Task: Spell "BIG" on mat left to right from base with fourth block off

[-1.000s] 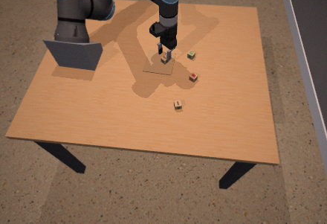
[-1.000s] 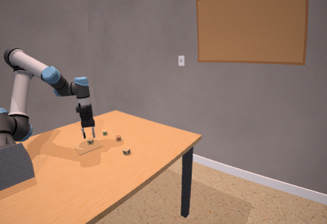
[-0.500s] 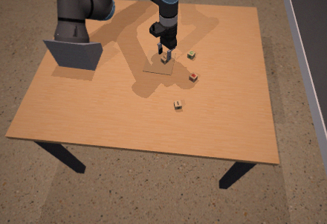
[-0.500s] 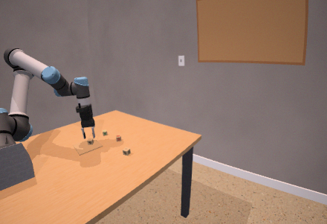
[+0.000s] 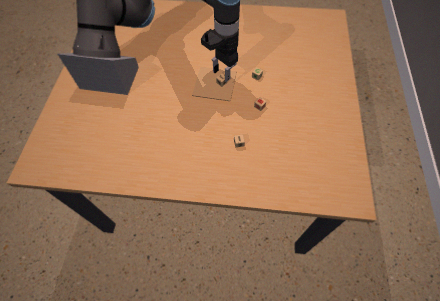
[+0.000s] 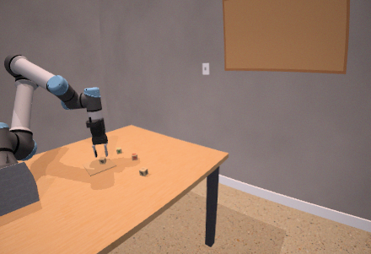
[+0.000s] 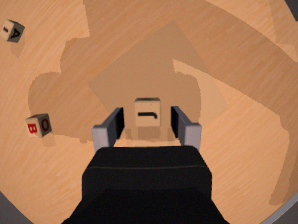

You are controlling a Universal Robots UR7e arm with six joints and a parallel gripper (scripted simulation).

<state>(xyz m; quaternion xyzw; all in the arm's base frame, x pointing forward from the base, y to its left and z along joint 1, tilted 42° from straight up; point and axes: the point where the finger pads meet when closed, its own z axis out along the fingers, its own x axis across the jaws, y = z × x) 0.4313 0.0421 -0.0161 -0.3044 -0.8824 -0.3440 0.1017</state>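
The tan mat lies 60 mm below my hand and 30 mm behind it. The rest, counted from my hand: B block: 150 mm ahead, 90 mm to the right, 40 mm below.
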